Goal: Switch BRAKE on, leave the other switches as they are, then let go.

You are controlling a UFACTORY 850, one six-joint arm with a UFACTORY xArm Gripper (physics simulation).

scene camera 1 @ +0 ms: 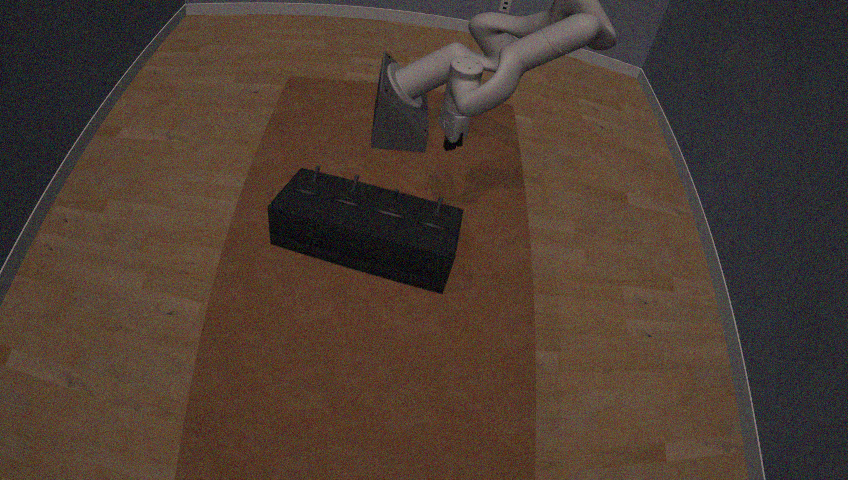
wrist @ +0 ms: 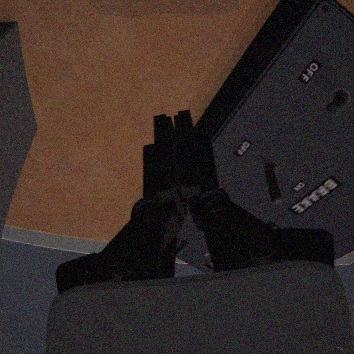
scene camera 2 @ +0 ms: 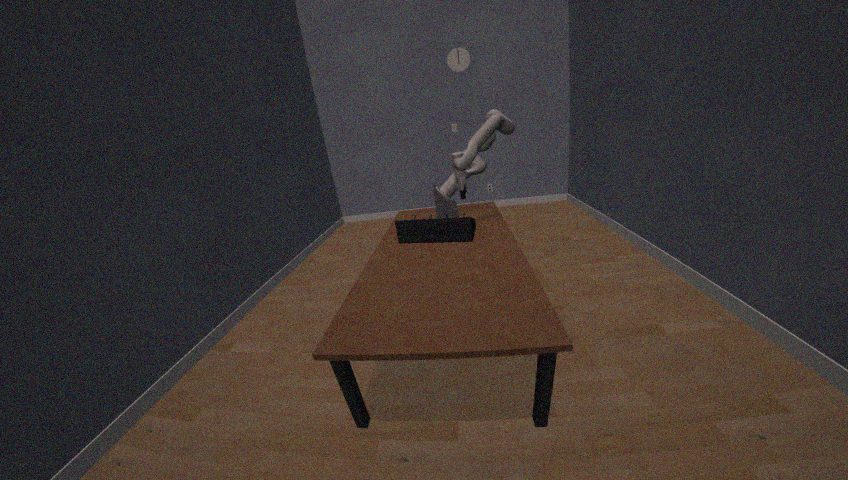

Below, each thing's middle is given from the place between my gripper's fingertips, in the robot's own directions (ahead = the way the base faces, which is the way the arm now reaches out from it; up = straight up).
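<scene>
There is the black switch box (scene camera 1: 406, 240), and counted from my hand it stands 18 cm ahead and 22 cm to the right, and it is 11 cm below my hand as well.
</scene>
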